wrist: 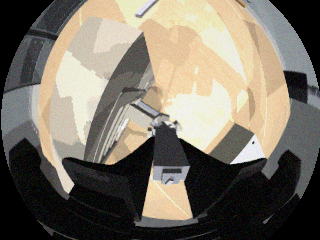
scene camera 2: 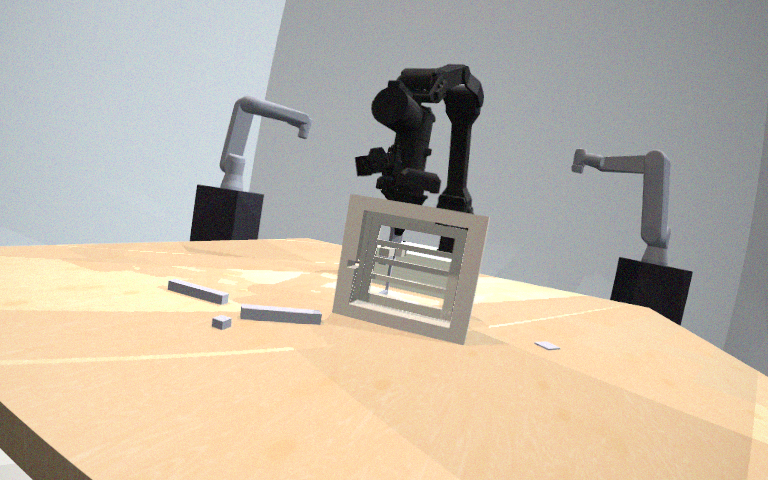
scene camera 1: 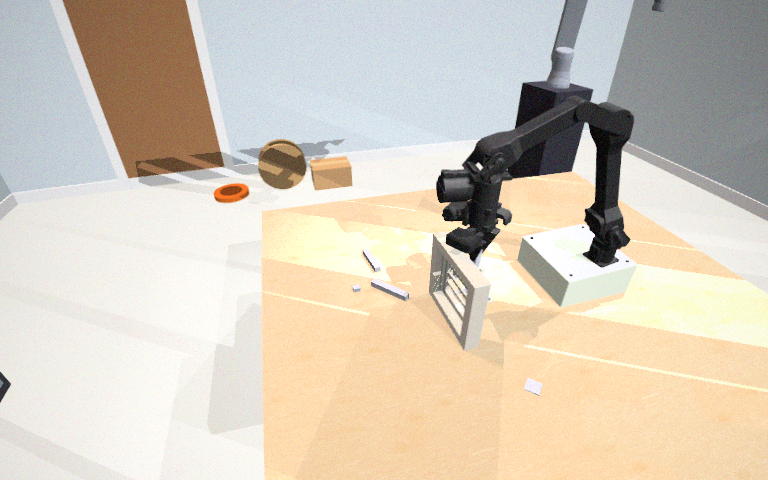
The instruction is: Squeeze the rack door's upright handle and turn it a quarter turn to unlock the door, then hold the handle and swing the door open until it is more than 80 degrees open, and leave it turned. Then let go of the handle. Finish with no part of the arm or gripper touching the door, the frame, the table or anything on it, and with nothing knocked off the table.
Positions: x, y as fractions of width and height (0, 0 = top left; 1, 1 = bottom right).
Labels:
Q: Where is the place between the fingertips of my gripper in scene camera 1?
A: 0.62, 0.54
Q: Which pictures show my gripper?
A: The wrist view, scene camera 2 and scene camera 1: all of them.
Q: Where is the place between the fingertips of my gripper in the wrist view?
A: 0.52, 0.59

